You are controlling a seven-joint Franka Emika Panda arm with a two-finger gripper.
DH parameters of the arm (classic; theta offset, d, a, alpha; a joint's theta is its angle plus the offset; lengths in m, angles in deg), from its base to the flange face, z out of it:
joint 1: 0 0.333 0 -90
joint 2: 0 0 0 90
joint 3: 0 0.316 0.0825 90
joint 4: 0 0 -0.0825 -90
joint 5: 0 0.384 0 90
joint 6: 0 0 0.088 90
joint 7: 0 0.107 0 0
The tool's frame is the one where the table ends.
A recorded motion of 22 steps. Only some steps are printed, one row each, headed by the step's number.
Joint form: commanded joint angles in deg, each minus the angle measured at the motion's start. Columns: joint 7, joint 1, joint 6, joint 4, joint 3, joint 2, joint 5.
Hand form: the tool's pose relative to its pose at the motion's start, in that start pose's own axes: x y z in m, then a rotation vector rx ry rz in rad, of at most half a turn. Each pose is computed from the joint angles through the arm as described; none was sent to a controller.
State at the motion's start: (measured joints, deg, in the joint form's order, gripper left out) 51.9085 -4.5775 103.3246 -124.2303 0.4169 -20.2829 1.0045
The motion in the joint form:
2: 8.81 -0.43 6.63 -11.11 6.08 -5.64 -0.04
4: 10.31 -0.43 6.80 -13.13 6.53 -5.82 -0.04
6: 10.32 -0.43 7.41 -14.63 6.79 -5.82 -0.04
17: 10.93 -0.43 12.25 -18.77 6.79 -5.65 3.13
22: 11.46 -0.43 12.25 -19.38 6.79 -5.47 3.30
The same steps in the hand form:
2: -0.0549 0.0006 0.0426 -0.0111 0.0506 0.0675
4: -0.0601 0.0042 0.0581 -0.0379 0.0393 0.0880
6: -0.0628 0.0065 0.0697 -0.0525 0.0333 0.0850
17: -0.0661 0.0095 0.0976 -0.0190 -0.0043 0.1208
22: -0.0669 0.0113 0.1037 -0.0296 -0.0134 0.1321

